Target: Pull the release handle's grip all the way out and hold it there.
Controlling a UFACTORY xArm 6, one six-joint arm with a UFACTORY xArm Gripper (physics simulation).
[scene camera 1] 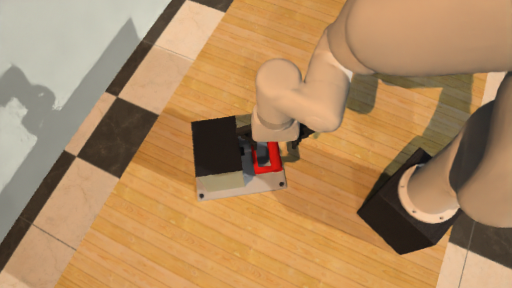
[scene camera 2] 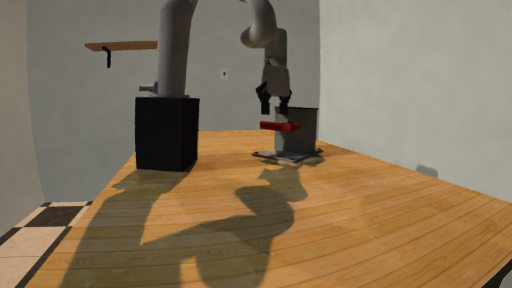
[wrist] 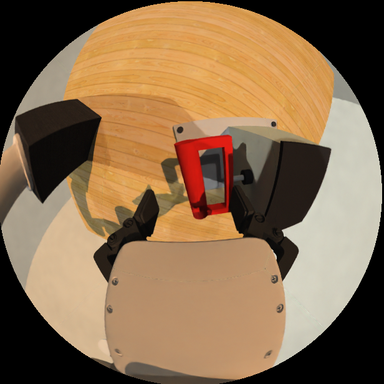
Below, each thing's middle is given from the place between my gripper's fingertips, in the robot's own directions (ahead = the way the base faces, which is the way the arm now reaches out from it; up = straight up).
Labels:
My hand is 90 mm short of the base plate [scene camera 1: 254,183], 30 mm to the right of it and 140 mm above it.

